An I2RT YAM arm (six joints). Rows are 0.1 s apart.
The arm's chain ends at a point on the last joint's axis. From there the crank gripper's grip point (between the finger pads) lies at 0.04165 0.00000 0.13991 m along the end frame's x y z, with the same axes.
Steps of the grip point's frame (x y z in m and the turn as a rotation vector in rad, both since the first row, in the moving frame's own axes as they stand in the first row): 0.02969 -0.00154 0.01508 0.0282 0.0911 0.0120; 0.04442 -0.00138 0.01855 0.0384 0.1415 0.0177; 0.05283 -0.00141 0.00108 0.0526 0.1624 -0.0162; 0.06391 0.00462 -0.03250 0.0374 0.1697 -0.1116; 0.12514 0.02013 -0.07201 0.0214 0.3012 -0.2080; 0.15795 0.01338 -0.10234 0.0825 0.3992 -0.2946
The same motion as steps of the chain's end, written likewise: 0.01712 0.00177 0.01950 0.0282 0.0911 0.0120; 0.02507 0.00295 0.02591 0.0384 0.1415 0.0177; 0.03083 0.00659 0.00986 0.0526 0.1624 -0.0162; 0.04148 0.01562 -0.02329 0.0374 0.1697 -0.1116; 0.08700 0.03573 -0.05335 0.0214 0.3012 -0.2080; 0.11111 0.04358 -0.07453 0.0825 0.3992 -0.2946
